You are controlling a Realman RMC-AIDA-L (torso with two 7-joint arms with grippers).
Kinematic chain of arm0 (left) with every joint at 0, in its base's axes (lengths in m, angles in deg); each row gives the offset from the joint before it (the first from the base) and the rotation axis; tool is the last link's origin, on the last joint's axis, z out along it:
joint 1: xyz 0 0 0.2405 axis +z
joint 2: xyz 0 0 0 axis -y
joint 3: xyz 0 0 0.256 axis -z
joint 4: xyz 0 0 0 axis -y
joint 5: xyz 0 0 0.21 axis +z
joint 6: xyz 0 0 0 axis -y
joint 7: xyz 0 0 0.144 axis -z
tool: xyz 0 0 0
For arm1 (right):
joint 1: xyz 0 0 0.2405 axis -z
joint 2: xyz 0 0 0 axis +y
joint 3: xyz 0 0 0.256 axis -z
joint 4: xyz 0 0 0 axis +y
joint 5: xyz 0 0 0.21 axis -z
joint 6: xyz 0 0 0 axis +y
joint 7: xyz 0 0 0.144 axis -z
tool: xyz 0 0 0
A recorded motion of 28 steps. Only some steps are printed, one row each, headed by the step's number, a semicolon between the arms.
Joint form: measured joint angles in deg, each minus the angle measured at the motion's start. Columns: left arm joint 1, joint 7, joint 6, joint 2, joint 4, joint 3, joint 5; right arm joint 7, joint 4, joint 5, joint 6, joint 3, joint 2, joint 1.
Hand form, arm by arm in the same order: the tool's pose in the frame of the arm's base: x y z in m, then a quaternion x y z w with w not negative. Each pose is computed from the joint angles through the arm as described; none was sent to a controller.
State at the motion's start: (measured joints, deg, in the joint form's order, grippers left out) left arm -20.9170 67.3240 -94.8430 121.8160 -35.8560 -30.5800 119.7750; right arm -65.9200 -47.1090 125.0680 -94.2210 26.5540 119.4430 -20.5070
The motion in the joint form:
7: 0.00 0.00 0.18 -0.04 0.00 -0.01 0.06; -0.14 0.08 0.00 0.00 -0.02 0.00 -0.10
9: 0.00 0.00 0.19 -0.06 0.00 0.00 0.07; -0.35 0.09 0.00 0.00 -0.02 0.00 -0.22
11: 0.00 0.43 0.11 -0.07 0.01 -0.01 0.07; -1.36 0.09 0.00 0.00 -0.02 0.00 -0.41
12: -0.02 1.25 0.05 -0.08 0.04 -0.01 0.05; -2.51 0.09 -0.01 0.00 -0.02 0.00 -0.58
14: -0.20 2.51 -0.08 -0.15 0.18 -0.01 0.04; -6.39 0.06 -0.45 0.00 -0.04 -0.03 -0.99
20: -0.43 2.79 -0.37 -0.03 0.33 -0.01 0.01; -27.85 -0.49 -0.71 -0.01 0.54 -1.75 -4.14
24: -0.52 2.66 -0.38 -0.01 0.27 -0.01 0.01; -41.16 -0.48 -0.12 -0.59 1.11 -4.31 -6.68
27: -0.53 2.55 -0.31 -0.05 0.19 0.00 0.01; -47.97 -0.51 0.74 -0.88 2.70 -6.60 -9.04
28: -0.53 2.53 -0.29 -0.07 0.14 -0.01 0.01; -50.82 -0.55 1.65 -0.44 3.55 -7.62 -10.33
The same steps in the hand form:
7: -0.3088 0.2645 -0.0122 -0.92675 -0.22747 -0.25914 0.14909; 0.3303 0.2793 0.0423 -0.94473 0.17349 0.16638 0.22294
9: -0.3089 0.2645 -0.0120 -0.92678 -0.22750 -0.25892 0.14927; 0.3297 0.2800 0.0423 -0.94459 0.17429 0.16707 0.22241
11: -0.3088 0.2644 -0.0120 -0.92597 -0.23078 -0.25981 0.14769; 0.3288 0.2811 0.0423 -0.94332 0.18104 0.16939 0.22065
12: -0.3086 0.2644 -0.0120 -0.92428 -0.23721 -0.26136 0.14537; 0.3279 0.2821 0.0423 -0.94171 0.18908 0.17199 0.21873
14: -0.3078 0.2650 -0.0119 -0.92188 -0.24621 -0.26394 0.14088; 0.3253 0.2851 0.0432 -0.93470 0.21651 0.18288 0.21450
20: -0.3056 0.2653 -0.0131 -0.92131 -0.24691 -0.26754 0.13653; 0.3128 0.3060 0.0564 -0.89277 0.35361 0.21210 0.18148
24: -0.3051 0.2659 -0.0130 -0.92187 -0.24482 -0.26744 0.13675; 0.3054 0.3213 0.0726 -0.86233 0.42977 0.21536 0.15907
27: -0.3054 0.2663 -0.0125 -0.92229 -0.24353 -0.26644 0.13813; 0.2970 0.3351 0.0847 -0.85416 0.45666 0.20060 0.14705
28: -0.3055 0.2664 -0.0123 -0.92248 -0.24308 -0.26595 0.13860; 0.2933 0.3429 0.0898 -0.85140 0.46702 0.18830 0.14681

